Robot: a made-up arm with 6 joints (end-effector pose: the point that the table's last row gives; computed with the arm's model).
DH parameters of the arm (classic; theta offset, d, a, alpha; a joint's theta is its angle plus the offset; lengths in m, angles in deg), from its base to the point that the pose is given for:
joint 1: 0 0.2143 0 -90
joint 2: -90 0 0.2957 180
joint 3: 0 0 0 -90
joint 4: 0 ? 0 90
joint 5: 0 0.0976 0 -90
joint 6: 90 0 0 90
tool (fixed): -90 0 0 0
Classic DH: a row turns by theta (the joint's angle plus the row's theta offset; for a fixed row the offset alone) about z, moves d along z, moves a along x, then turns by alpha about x.
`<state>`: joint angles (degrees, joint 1 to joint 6).
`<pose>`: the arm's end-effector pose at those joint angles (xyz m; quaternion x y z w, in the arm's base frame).
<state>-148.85 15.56 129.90 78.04 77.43 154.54</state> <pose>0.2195 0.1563 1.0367 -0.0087 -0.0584 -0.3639 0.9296</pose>
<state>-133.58 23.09 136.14 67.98 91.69 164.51</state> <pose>0.1218 0.1811 1.0335 -0.0342 0.0963 -0.2005 0.9743</pose>
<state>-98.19 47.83 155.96 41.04 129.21 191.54</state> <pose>-0.0673 0.0489 0.9946 -0.3296 0.3517 0.3146 0.8177</pose>
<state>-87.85 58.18 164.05 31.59 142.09 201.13</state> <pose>-0.0820 -0.0320 0.9653 -0.4587 0.3542 0.4681 0.6671</pose>
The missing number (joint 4, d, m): -0.6332
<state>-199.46 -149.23 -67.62 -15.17 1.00 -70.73</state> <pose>0.0631 0.0776 0.5829 -0.5639 -0.4239 -0.6168 0.3491</pose>
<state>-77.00 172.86 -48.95 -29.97 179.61 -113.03</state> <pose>-0.1730 0.3734 0.3794 0.6507 -0.1750 -0.6226 0.3978</pose>
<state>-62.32 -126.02 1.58 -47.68 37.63 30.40</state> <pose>-0.3222 0.4728 0.5861 -0.2820 -0.9400 -0.0651 0.1808</pose>
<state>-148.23 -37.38 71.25 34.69 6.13 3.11</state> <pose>0.3271 0.2970 1.0315 0.8218 0.0254 0.5594 0.1051</pose>
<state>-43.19 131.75 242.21 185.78 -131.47 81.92</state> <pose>0.0726 0.0650 0.6141 0.5951 0.3608 -0.7171 0.0382</pose>
